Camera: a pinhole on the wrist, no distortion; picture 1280 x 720 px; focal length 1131.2 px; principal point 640.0 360.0 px. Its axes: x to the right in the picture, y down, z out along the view. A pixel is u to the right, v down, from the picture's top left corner.
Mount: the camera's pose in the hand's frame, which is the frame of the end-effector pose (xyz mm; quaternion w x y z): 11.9 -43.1 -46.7 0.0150 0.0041 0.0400 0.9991
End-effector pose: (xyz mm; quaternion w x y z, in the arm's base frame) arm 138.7 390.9 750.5 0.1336 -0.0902 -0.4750 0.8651
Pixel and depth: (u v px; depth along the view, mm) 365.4 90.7 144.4
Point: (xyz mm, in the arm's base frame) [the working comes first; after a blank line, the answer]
In the camera's frame: -35.1 -34.4 144.4

65.0 330.5 797.9
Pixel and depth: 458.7 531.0 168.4
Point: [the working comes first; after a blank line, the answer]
In the camera's frame: -27.0 25.5 168.4

74.4 334.0 862.1
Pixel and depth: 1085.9 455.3 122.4
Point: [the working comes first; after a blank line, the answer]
In the camera's frame: 48.2 10.3 122.4

156.8 340.3 827.9
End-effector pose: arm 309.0 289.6 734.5 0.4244 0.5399 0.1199 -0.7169
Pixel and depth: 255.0 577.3 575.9
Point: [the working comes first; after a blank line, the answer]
In the camera's frame: -196.0 110.6 575.9

-146.1 -78.8 725.8
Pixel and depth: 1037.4 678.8 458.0
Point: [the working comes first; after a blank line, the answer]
In the camera's frame: 160.9 129.1 458.0

-62.0 174.8 990.8
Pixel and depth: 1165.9 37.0 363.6
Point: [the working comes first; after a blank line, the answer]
In the camera's frame: 169.0 -103.8 363.6

179.8 109.5 1013.2
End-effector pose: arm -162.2 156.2 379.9 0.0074 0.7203 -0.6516 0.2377
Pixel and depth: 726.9 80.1 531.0
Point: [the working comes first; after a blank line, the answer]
In the camera's frame: 40.8 -131.4 531.0

-129.6 3.7 -85.4
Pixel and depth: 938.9 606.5 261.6
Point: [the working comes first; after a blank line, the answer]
In the camera's frame: 69.1 57.0 261.6

-18.9 150.4 188.7
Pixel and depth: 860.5 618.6 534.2
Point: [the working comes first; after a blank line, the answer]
In the camera's frame: 104.1 122.1 534.2

111.6 100.0 -56.6
